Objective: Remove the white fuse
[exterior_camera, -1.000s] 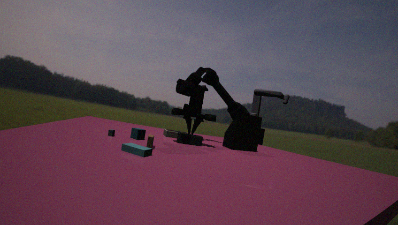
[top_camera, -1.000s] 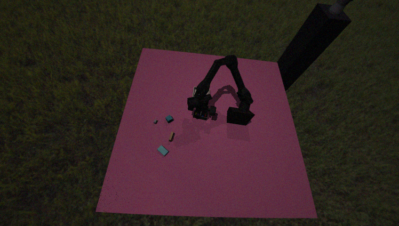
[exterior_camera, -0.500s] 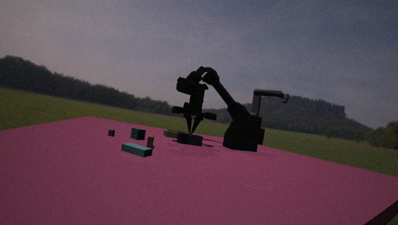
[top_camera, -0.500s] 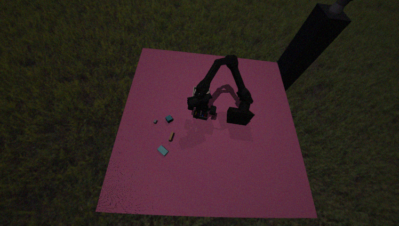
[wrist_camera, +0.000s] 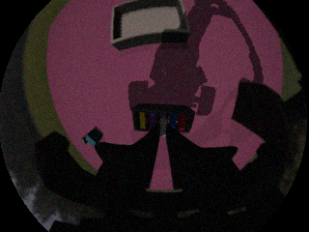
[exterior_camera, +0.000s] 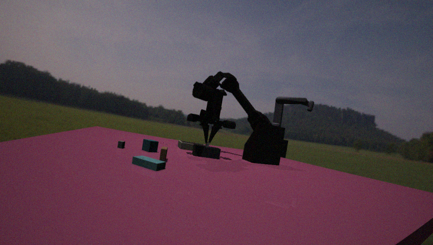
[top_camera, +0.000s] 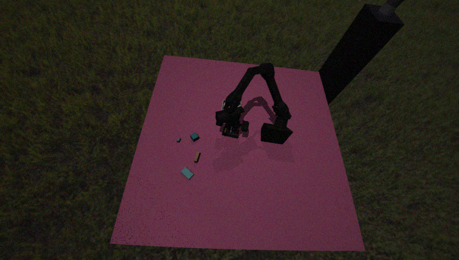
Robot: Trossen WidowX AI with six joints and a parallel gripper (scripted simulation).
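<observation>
My gripper tip is now 190 mm to the left of the pale tray, 50 mm above it and 20 mm past it. From my gripper tip the other things lie so: tan block (210 mm ahead, 160 mm to the left, 40 mm below); white fuse (10 mm below); teal cube (220 mm ahead, 40 mm below, 30 mm to the left).
</observation>
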